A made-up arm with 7 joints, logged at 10 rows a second.
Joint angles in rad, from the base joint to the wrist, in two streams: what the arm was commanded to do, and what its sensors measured. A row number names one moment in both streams.
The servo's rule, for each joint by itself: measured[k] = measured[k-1] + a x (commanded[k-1-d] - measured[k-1]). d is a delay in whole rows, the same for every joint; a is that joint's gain. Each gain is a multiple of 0.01, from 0.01 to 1. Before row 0 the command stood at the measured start. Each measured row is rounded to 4 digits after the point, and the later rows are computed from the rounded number. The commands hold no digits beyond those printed.
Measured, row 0: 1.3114, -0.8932, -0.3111, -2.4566, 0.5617, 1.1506, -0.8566
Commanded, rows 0 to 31: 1.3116, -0.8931, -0.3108, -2.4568, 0.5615, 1.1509, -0.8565; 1.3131, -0.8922, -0.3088, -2.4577, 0.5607, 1.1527, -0.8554; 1.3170, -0.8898, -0.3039, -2.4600, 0.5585, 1.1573, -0.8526; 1.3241, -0.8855, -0.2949, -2.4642, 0.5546, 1.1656, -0.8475; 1.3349, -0.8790, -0.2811, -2.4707, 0.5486, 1.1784, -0.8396; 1.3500, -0.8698, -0.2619, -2.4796, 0.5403, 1.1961, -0.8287; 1.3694, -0.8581, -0.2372, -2.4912, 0.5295, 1.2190, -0.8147; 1.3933, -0.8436, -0.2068, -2.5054, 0.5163, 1.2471, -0.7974; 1.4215, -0.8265, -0.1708, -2.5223, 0.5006, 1.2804, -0.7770; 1.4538, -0.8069, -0.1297, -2.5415, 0.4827, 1.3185, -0.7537; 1.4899, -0.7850, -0.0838, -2.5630, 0.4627, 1.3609, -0.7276; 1.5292, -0.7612, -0.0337, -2.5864, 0.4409, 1.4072, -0.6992; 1.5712, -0.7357, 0.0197, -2.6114, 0.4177, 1.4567, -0.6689; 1.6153, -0.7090, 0.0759, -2.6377, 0.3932, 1.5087, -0.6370; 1.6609, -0.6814, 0.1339, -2.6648, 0.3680, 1.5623, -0.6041; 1.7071, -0.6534, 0.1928, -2.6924, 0.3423, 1.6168, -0.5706; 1.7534, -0.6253, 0.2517, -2.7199, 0.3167, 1.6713, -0.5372; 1.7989, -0.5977, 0.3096, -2.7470, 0.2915, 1.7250, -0.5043; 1.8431, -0.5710, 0.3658, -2.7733, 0.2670, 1.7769, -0.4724; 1.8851, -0.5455, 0.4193, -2.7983, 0.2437, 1.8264, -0.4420; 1.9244, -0.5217, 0.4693, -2.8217, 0.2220, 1.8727, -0.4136; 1.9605, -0.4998, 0.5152, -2.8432, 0.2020, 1.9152, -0.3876; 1.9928, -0.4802, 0.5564, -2.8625, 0.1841, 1.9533, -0.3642; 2.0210, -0.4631, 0.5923, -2.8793, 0.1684, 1.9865, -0.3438; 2.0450, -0.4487, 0.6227, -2.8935, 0.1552, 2.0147, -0.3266; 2.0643, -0.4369, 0.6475, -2.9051, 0.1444, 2.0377, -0.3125; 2.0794, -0.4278, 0.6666, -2.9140, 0.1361, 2.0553, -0.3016; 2.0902, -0.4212, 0.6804, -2.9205, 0.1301, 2.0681, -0.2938; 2.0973, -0.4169, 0.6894, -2.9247, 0.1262, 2.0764, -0.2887; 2.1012, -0.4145, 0.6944, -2.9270, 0.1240, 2.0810, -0.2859; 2.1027, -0.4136, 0.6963, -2.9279, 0.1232, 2.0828, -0.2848; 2.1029, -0.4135, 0.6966, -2.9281, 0.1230, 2.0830, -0.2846
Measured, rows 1 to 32: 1.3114, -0.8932, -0.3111, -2.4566, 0.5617, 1.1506, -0.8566; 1.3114, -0.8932, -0.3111, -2.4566, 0.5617, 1.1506, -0.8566; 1.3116, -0.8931, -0.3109, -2.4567, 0.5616, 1.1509, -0.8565; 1.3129, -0.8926, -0.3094, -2.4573, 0.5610, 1.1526, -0.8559; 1.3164, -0.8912, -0.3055, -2.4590, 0.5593, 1.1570, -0.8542; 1.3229, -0.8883, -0.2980, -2.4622, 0.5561, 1.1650, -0.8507; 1.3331, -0.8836, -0.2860, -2.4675, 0.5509, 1.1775, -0.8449; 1.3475, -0.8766, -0.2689, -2.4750, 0.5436, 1.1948, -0.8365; 1.3661, -0.8672, -0.2464, -2.4850, 0.5339, 1.2173, -0.8252; 1.3892, -0.8552, -0.2183, -2.4976, 0.5218, 1.2450, -0.8107; 1.4167, -0.8406, -0.1846, -2.5129, 0.5072, 1.2779, -0.7932; 1.4482, -0.8234, -0.1456, -2.5306, 0.4903, 1.3157, -0.7727; 1.4836, -0.8038, -0.1017, -2.5507, 0.4713, 1.3577, -0.7492; 1.5224, -0.7821, -0.0534, -2.5728, 0.4503, 1.4037, -0.7232; 1.5639, -0.7584, -0.0015, -2.5967, 0.4278, 1.4530, -0.6950; 1.6076, -0.7332, 0.0535, -2.6221, 0.4039, 1.5048, -0.6648; 1.6529, -0.7068, 0.1106, -2.6486, 0.3791, 1.5583, -0.6332; 1.6990, -0.6796, 0.1690, -2.6758, 0.3537, 1.6127, -0.6006; 1.7452, -0.6519, 0.2277, -2.7031, 0.3282, 1.6672, -0.5676; 1.7908, -0.6243, 0.2858, -2.7303, 0.3029, 1.7210, -0.5347; 1.8353, -0.5971, 0.3426, -2.7570, 0.2781, 1.7730, -0.5023; 1.8776, -0.5708, 0.3971, -2.7826, 0.2544, 1.8227, -0.4709; 1.9174, -0.5458, 0.4484, -2.8068, 0.2320, 1.8692, -0.4411; 1.9540, -0.5223, 0.4958, -2.8294, 0.2113, 1.9120, -0.4133; 1.9870, -0.5008, 0.5388, -2.8499, 0.1925, 1.9504, -0.3878; 2.0159, -0.4816, 0.5768, -2.8681, 0.1759, 1.9840, -0.3649; 2.0406, -0.4648, 0.6094, -2.8838, 0.1616, 2.0126, -0.3450; 2.0607, -0.4506, 0.6365, -2.8970, 0.1497, 2.0359, -0.3281; 2.0766, -0.4390, 0.6579, -2.9075, 0.1403, 2.0539, -0.3143; 2.0882, -0.4299, 0.6739, -2.9156, 0.1333, 2.0671, -0.3036; 2.0959, -0.4233, 0.6849, -2.9212, 0.1284, 2.0757, -0.2959; 2.1004, -0.4188, 0.6916, -2.9248, 0.1254, 2.0806, -0.2907
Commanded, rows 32 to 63: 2.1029, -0.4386, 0.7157, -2.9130, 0.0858, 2.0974, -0.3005; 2.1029, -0.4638, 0.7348, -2.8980, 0.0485, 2.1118, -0.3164; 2.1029, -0.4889, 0.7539, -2.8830, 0.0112, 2.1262, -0.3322; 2.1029, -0.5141, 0.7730, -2.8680, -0.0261, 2.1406, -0.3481; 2.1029, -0.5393, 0.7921, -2.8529, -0.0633, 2.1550, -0.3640; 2.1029, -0.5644, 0.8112, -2.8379, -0.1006, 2.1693, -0.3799; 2.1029, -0.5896, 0.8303, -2.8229, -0.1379, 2.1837, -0.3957; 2.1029, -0.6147, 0.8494, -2.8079, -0.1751, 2.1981, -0.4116; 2.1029, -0.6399, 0.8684, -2.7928, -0.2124, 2.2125, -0.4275; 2.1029, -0.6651, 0.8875, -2.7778, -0.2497, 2.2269, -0.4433; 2.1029, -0.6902, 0.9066, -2.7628, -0.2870, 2.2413, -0.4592; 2.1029, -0.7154, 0.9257, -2.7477, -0.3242, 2.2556, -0.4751; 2.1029, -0.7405, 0.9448, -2.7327, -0.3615, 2.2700, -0.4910; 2.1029, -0.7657, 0.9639, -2.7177, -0.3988, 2.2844, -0.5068; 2.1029, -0.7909, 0.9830, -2.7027, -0.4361, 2.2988, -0.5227; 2.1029, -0.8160, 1.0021, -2.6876, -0.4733, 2.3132, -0.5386; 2.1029, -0.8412, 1.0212, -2.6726, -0.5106, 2.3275, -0.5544; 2.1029, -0.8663, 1.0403, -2.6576, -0.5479, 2.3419, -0.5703; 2.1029, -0.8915, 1.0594, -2.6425, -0.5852, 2.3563, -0.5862; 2.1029, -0.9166, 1.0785, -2.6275, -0.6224, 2.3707, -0.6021; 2.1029, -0.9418, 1.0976, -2.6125, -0.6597, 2.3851, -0.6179; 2.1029, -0.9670, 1.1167, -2.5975, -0.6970, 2.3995, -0.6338; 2.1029, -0.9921, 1.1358, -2.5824, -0.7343, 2.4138, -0.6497; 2.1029, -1.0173, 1.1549, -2.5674, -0.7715, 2.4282, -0.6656; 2.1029, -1.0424, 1.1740, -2.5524, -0.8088, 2.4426, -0.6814; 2.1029, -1.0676, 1.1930, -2.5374, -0.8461, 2.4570, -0.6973; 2.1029, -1.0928, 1.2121, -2.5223, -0.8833, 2.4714, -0.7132; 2.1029, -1.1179, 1.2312, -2.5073, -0.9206, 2.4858, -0.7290; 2.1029, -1.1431, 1.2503, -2.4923, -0.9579, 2.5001, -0.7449; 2.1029, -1.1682, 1.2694, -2.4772, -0.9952, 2.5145, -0.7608; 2.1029, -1.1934, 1.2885, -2.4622, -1.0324, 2.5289, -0.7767; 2.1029, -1.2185, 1.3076, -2.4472, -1.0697, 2.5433, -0.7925
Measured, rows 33 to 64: 2.1024, -0.4161, 0.6949, -2.9267, 0.1239, 2.0826, -0.2876; 2.1028, -0.4148, 0.6961, -2.9276, 0.1233, 2.0830, -0.2860; 2.1029, -0.4269, 0.7100, -2.9185, 0.0974, 2.0964, -0.2935; 2.1029, -0.4457, 0.7276, -2.9058, 0.0637, 2.1107, -0.3054; 2.1029, -0.4677, 0.7463, -2.8917, 0.0275, 2.1251, -0.3193; 2.1029, -0.4914, 0.7653, -2.8770, -0.0095, 2.1395, -0.3343; 2.1029, -0.5158, 0.7843, -2.8621, -0.0466, 2.1539, -0.3497; 2.1029, -0.5406, 0.8034, -2.8471, -0.0839, 2.1682, -0.3654; 2.1029, -0.5656, 0.8225, -2.8321, -0.1212, 2.1826, -0.3812; 2.1029, -0.5906, 0.8416, -2.8171, -0.1584, 2.1970, -0.3970; 2.1029, -0.6157, 0.8606, -2.8020, -0.1957, 2.2114, -0.4129; 2.1029, -0.6409, 0.8797, -2.7870, -0.2330, 2.2258, -0.4287; 2.1029, -0.6660, 0.8988, -2.7720, -0.2703, 2.2402, -0.4446; 2.1029, -0.6912, 0.9179, -2.7569, -0.3075, 2.2545, -0.4605; 2.1029, -0.7163, 0.9370, -2.7419, -0.3448, 2.2689, -0.4764; 2.1029, -0.7415, 0.9561, -2.7269, -0.3821, 2.2833, -0.4922; 2.1029, -0.7667, 0.9752, -2.7119, -0.4194, 2.2977, -0.5081; 2.1029, -0.7918, 0.9943, -2.6968, -0.4566, 2.3121, -0.5240; 2.1029, -0.8170, 1.0134, -2.6818, -0.4939, 2.3264, -0.5398; 2.1029, -0.8421, 1.0325, -2.6668, -0.5312, 2.3408, -0.5557; 2.1029, -0.8673, 1.0516, -2.6517, -0.5685, 2.3552, -0.5716; 2.1029, -0.8924, 1.0707, -2.6367, -0.6057, 2.3696, -0.5875; 2.1029, -0.9176, 1.0898, -2.6217, -0.6430, 2.3840, -0.6033; 2.1029, -0.9428, 1.1089, -2.6067, -0.6803, 2.3984, -0.6192; 2.1029, -0.9679, 1.1280, -2.5916, -0.7176, 2.4127, -0.6351; 2.1029, -0.9931, 1.1471, -2.5766, -0.7548, 2.4271, -0.6510; 2.1029, -1.0182, 1.1662, -2.5616, -0.7921, 2.4415, -0.6668; 2.1029, -1.0434, 1.1852, -2.5466, -0.8294, 2.4559, -0.6827; 2.1029, -1.0686, 1.2043, -2.5315, -0.8666, 2.4703, -0.6986; 2.1029, -1.0937, 1.2234, -2.5165, -0.9039, 2.4847, -0.7144; 2.1029, -1.1189, 1.2425, -2.5015, -0.9412, 2.4990, -0.7303; 2.1029, -1.1440, 1.2616, -2.4864, -0.9785, 2.5134, -0.7462
